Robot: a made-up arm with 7 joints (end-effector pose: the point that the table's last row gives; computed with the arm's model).
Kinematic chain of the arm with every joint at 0, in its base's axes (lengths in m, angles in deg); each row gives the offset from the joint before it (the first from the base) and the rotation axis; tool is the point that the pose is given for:
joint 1: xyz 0 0 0.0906 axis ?
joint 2: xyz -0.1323 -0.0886 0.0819 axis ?
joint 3: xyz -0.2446 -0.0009 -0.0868 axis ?
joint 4: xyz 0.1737 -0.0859 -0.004 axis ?
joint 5: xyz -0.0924 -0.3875 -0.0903 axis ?
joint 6: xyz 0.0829 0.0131 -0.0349 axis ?
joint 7: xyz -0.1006 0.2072 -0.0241 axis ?
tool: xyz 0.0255 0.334 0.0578
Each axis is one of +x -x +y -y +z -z.
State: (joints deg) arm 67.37 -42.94 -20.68 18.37 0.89 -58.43 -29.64
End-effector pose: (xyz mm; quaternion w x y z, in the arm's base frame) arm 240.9 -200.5 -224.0 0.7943 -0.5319 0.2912 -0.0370
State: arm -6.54 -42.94 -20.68 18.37 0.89 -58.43 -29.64
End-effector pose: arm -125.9 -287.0 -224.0 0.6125 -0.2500 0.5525 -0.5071
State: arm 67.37 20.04 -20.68 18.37 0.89 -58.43 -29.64
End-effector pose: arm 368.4 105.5 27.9 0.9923 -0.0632 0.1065 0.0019
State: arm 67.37 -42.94 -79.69 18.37 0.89 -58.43 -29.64
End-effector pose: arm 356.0 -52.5 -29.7 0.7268 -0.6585 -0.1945 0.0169
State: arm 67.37 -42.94 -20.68 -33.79 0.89 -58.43 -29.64
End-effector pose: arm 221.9 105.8 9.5 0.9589 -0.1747 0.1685 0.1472
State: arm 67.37 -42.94 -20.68 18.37 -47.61 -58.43 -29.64
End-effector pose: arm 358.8 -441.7 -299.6 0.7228 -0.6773 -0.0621 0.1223
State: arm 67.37 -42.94 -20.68 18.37 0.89 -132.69 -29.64
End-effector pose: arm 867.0 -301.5 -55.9 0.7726 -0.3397 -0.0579 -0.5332
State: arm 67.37 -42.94 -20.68 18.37 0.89 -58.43 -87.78
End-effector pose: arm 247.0 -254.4 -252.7 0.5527 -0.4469 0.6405 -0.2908
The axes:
joint 1: +z
joint 2: -y
joint 3: +x
joint 4: +y
joint 5: +x
joint 6: +z
joint 7: -y

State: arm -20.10 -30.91 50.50 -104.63 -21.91 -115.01 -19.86
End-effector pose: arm -676.4 -681.7 32.1 0.1174 -0.4965 0.3190 0.7987
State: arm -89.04 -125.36 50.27 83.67 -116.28 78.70 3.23
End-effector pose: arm -816.0 69.4 455.9 0.2668 0.6484 -0.3445 0.6243
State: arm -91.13 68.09 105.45 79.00 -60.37 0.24 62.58
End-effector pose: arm -65.8 106.7 -555.9 0.7188 -0.2527 -0.6192 0.1899
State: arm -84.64 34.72 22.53 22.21 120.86 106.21 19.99
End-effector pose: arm -433.2 453.2 -442.4 0.1337 -0.0247 -0.9691 0.2059
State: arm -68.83 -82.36 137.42 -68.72 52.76 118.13 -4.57
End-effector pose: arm 622.6 506.4 80.1 0.5581 -0.3573 -0.3240 -0.6752
